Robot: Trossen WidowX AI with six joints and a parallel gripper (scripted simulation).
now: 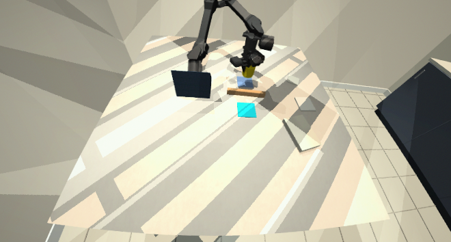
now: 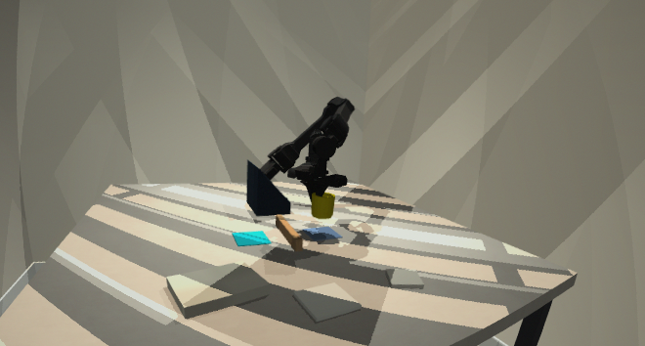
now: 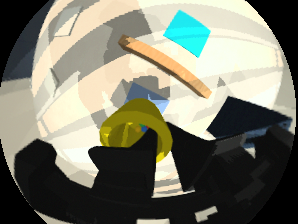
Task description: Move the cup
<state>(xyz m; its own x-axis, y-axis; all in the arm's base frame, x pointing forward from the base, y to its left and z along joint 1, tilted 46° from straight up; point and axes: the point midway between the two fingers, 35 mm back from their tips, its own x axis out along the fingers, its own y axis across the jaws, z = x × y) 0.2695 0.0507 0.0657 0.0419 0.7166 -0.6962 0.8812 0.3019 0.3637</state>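
My gripper tip is now 200 mm to the left of the cyan pad, 100 mm above it and 10 mm short of it. Also, from my gripper tip: blue pad (100 mm below, 20 mm to the left, 20 mm ahead); then yellow cup (20 mm ahead, 10 mm to the left); then wooden bar (90 mm to the right, 90 mm below, 10 mm ahead).
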